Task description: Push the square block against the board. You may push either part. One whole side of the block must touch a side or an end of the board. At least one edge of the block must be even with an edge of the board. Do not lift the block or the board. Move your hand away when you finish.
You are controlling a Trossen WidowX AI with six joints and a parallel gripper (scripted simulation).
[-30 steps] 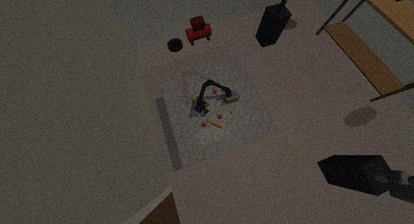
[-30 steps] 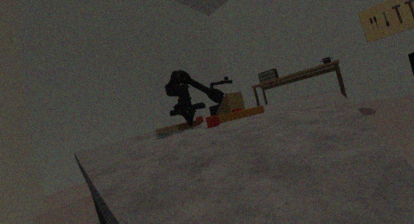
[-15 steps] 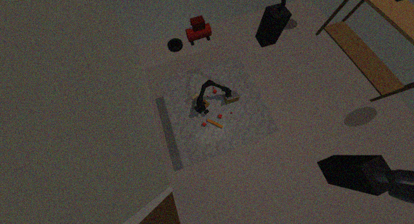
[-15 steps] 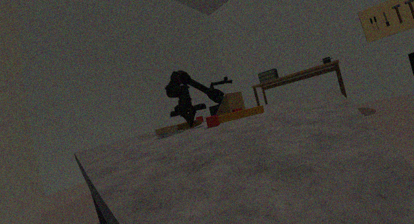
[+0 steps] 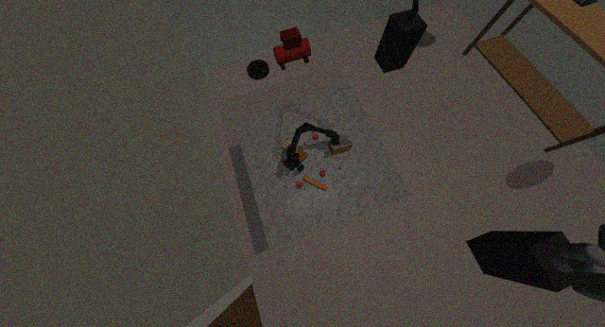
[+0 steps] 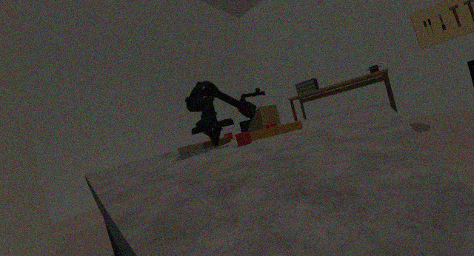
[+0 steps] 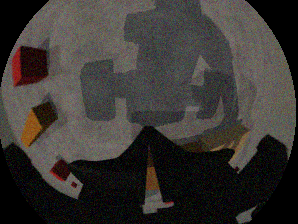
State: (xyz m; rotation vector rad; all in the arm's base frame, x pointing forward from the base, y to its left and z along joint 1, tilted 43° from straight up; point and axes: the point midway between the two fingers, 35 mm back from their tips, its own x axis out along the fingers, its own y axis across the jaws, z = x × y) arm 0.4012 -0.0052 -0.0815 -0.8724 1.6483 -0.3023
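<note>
Right now the brown square block is 70 mm to the right of my gripper tip, 70 mm behind it and 10 mm above it. The rest, counted from my gripper tip: tan board: 180 mm to the right, 10 mm above; then yellow bar: 230 mm to the left, 110 mm behind, 10 mm above.
</note>
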